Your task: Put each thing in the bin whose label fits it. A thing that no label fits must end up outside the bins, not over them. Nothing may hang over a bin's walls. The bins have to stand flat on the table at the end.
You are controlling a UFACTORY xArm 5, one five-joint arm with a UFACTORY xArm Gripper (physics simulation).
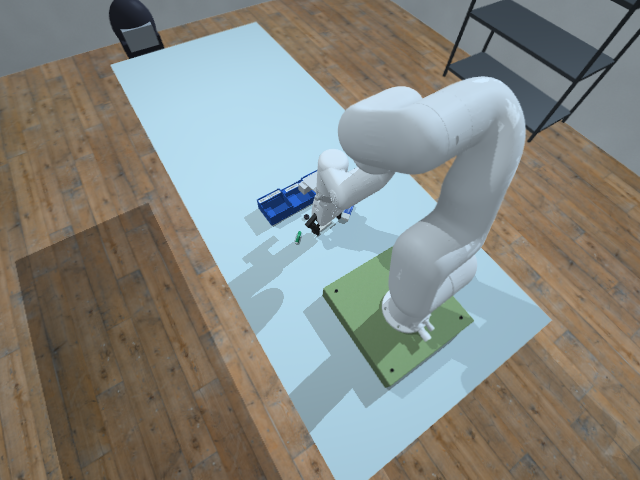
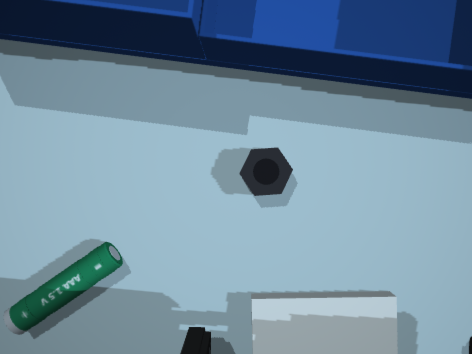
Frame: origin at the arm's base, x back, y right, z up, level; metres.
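Seen in the pictures: gripper, fingertip midpoint: (image 1: 326, 224).
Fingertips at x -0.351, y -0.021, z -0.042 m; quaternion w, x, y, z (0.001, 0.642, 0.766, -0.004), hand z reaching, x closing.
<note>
Pixels of each thing's top centre, then the offset from my fingertips to it. Level surfaces: height alone.
- green AAA battery, top centre: (image 2: 56, 292) (image 1: 298, 236) dz -0.004, dx -0.007, dy -0.098 m
- black hex nut, top centre: (image 2: 266, 171) (image 1: 306, 216) dz -0.006, dx -0.061, dy -0.036 m
- white box, top centre: (image 2: 324, 333) dz -0.007, dx -0.010, dy -0.005 m
- blue-and-white eraser, top centre: (image 1: 348, 210) dz -0.001, dx -0.009, dy +0.091 m
- pale blue table top, surface height: dz -0.014 m
The blue bins stand in a row: the left bin (image 1: 281, 207) (image 2: 100, 32) and the middle bin (image 1: 299, 199) (image 2: 325, 57); the arm partly hides the rest. Labels are unreadable. A small pale block (image 1: 303, 187) shows at the middle bin; its exact seating is unclear. A green AAA battery (image 1: 298, 237) (image 2: 65, 287) lies left of my gripper (image 1: 326, 225) (image 2: 333, 343). A black hex nut (image 1: 306, 217) (image 2: 266, 171) lies before the bins. My gripper is open, its fingers either side of a white box (image 2: 325, 325). A blue-and-white eraser (image 1: 348, 210) is partly hidden behind the gripper.
The arm's green base plate (image 1: 356, 294) lies on the pale blue table top (image 1: 206, 124). A dark shelf unit (image 1: 586, 67) stands beyond the table's right edge, and a dark bin (image 1: 129, 15) stands past its far left corner.
</note>
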